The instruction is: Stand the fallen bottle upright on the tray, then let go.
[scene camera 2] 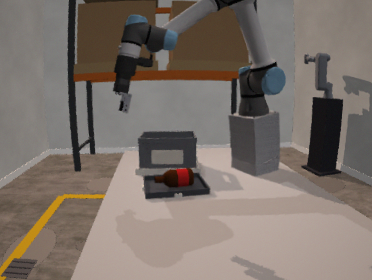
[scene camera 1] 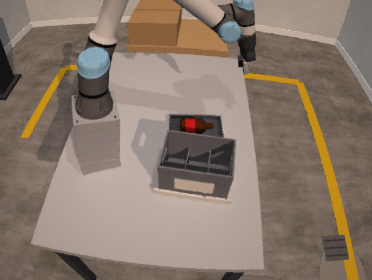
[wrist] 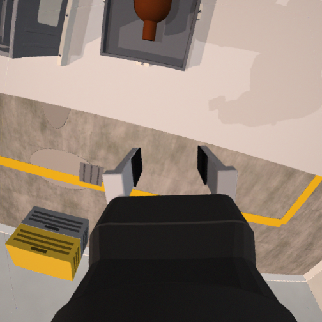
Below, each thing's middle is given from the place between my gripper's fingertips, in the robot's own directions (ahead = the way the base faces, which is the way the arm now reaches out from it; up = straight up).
Scene:
My hand is 310 mm above the shallow dark tray (scene camera 2: 152, 190), 190 mm past it and 70 mm to the left of it. Also, from my hand: grey divided crate (scene camera 1: 191, 163): 340 mm to the right, 240 mm below, 200 mm behind.

